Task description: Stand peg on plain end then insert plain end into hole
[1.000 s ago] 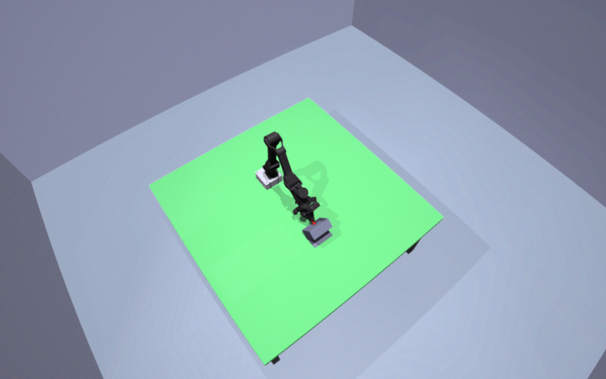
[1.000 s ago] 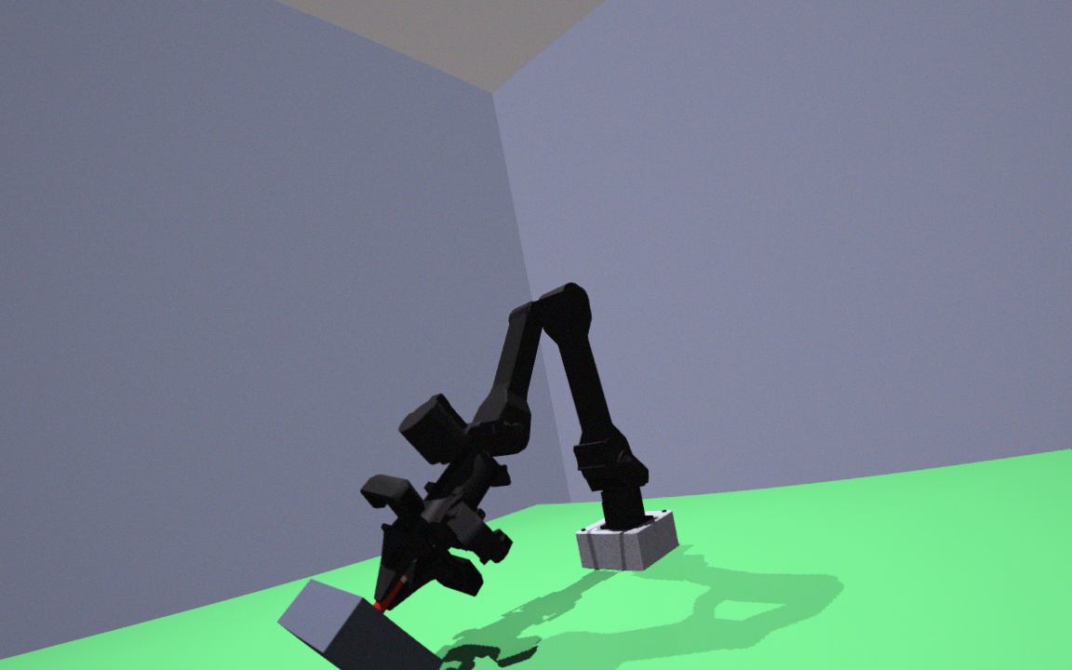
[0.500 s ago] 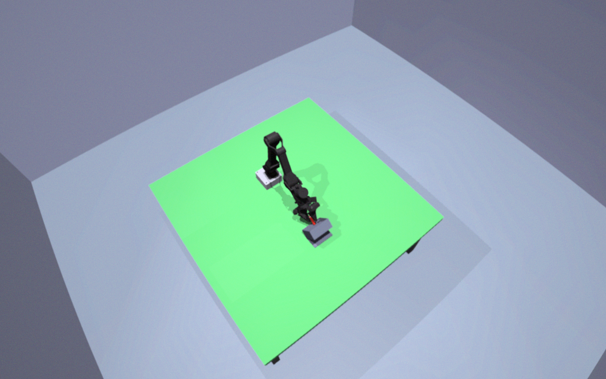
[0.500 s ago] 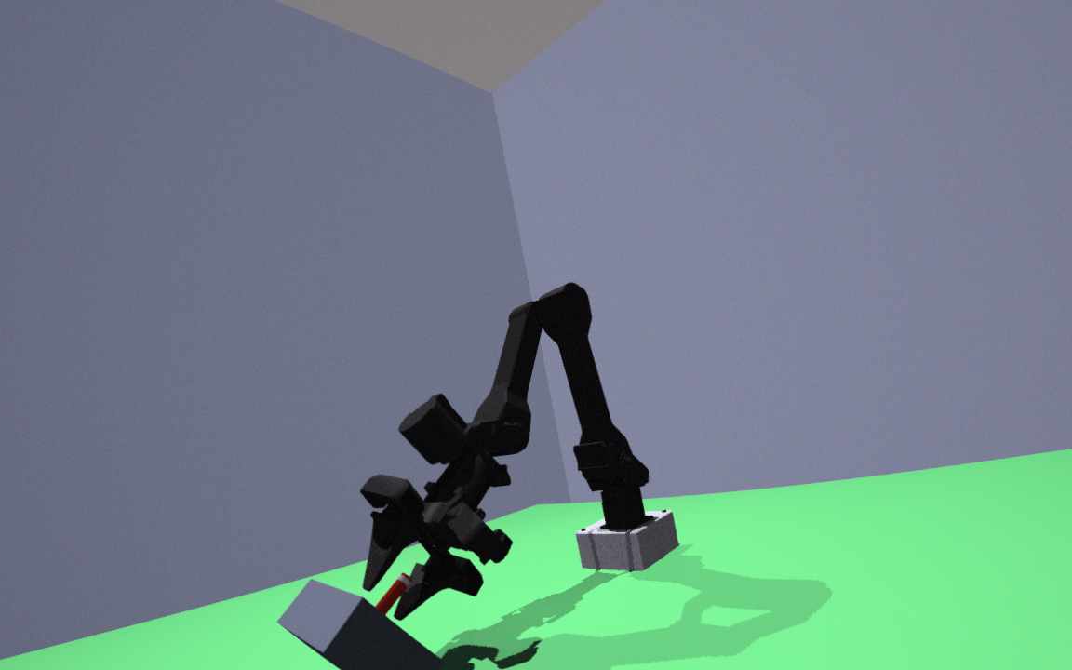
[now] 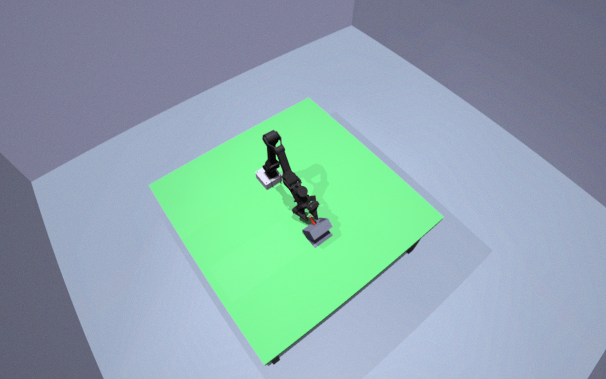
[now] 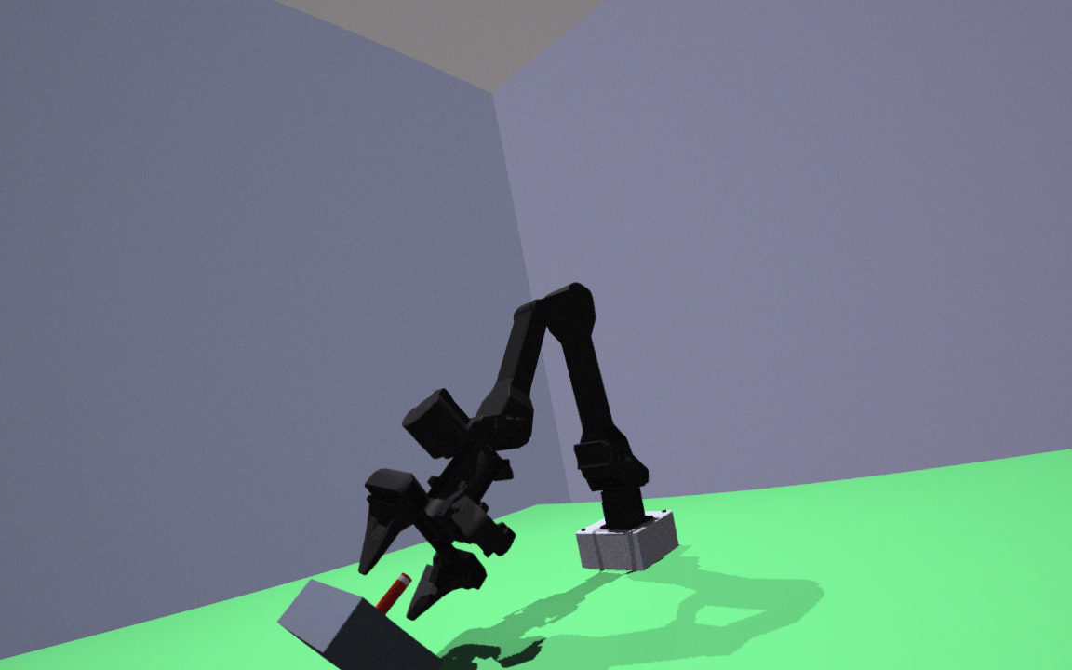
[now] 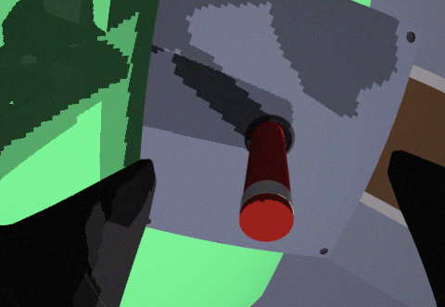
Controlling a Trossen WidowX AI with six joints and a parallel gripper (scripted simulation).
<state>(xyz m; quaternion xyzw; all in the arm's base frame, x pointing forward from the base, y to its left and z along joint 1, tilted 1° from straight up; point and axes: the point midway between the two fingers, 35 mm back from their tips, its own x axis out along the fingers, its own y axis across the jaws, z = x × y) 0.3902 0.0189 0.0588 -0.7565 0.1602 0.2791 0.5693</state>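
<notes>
Now: the red peg 10 mm behind my gripper tip. Round my gripper tip: grey sloped panel (40 mm ahead, 30 mm below).
</notes>
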